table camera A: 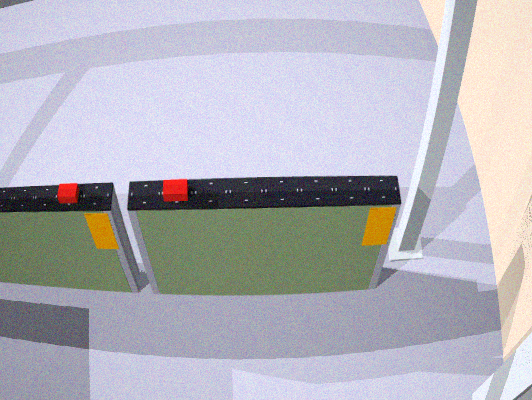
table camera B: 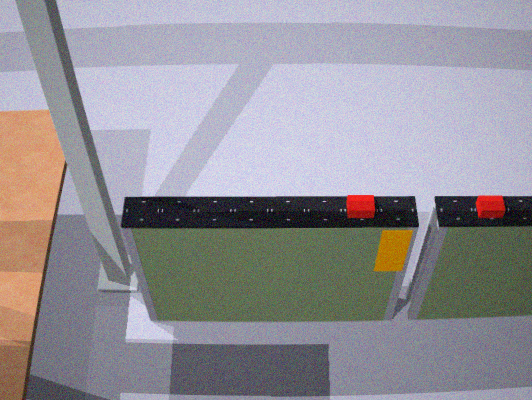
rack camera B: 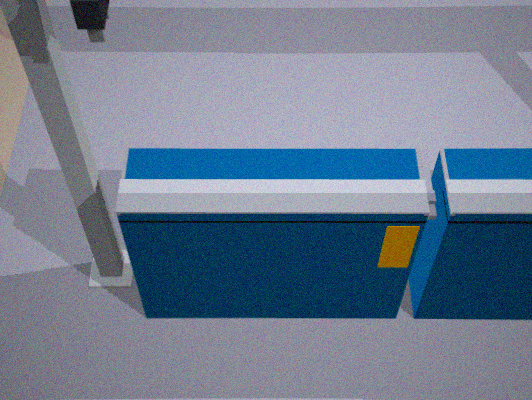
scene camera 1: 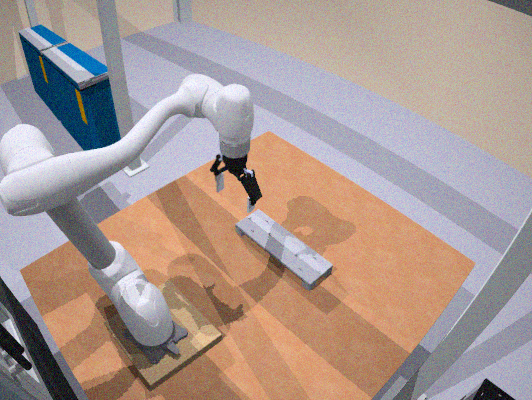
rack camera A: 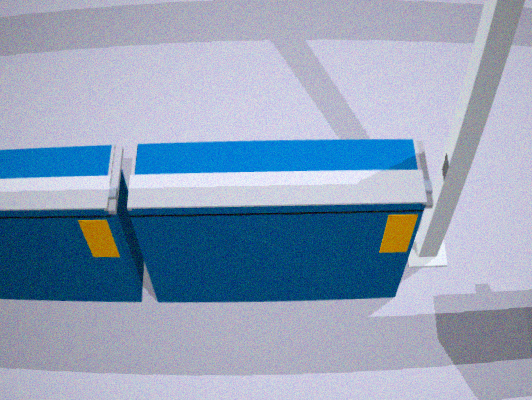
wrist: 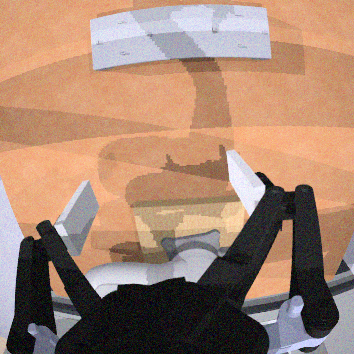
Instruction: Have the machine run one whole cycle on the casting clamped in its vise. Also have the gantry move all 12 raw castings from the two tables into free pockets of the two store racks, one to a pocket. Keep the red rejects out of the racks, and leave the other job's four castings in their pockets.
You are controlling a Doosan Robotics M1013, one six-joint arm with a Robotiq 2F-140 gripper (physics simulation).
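Frame: origin at the arm's base, x ahead, y left, z up, level; millimetres.
Seen in the pictures: gripper, between the fingertips: (scene camera 1: pixel 235 199) (wrist: pixel 158 180); arm's base, origin of its link: (scene camera 1: pixel 155 334) (wrist: pixel 193 254).
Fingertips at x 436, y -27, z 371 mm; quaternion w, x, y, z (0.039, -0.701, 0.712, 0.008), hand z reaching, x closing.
Note:
Pixels of each thing's top centre, then the offset from my fingertips to it.
- red reject, centre of its top: (table camera B: pixel 361 202) (table camera A: pixel 67 190) dz -311, dx -53, dy -1961 mm
- long grey block, centre of its top: (wrist: pixel 179 29) (scene camera 1: pixel 282 243) dz -357, dx +208, dy -63 mm
Two blue store racks stand side by side. One (rack camera A: pixel 280 255) (scene camera 1: pixel 97 107) fills the middle of rack camera A, the other (rack camera B: pixel 260 270) the middle of rack camera B. White covers lie along their fronts, so their pockets and castings are hidden. Two black-topped tables show, one (table camera A: pixel 280 250) centred in table camera A, the other (table camera B: pixel 270 275) in table camera B. A red reject (table camera A: pixel 175 190) (table camera B: pixel 490 206) lies on the first, another red reject (table camera B: pixel 360 206) (table camera A: pixel 68 193) on the second. No raw casting shows on either top. My gripper (scene camera 1: pixel 235 196) (wrist: pixel 158 180) is open and empty. The machine's vise does not show.
A long grey block (scene camera 1: pixel 285 247) (wrist: pixel 180 42) lies on the orange floor just beyond and below my gripper. Grey posts (scene camera 1: pixel 114 75) (rack camera A: pixel 465 130) (rack camera B: pixel 70 135) (table camera A: pixel 435 125) (table camera B: pixel 75 135) stand beside the racks and tables. A black block (rack camera B: pixel 91 14) hangs at the upper left of rack camera B.

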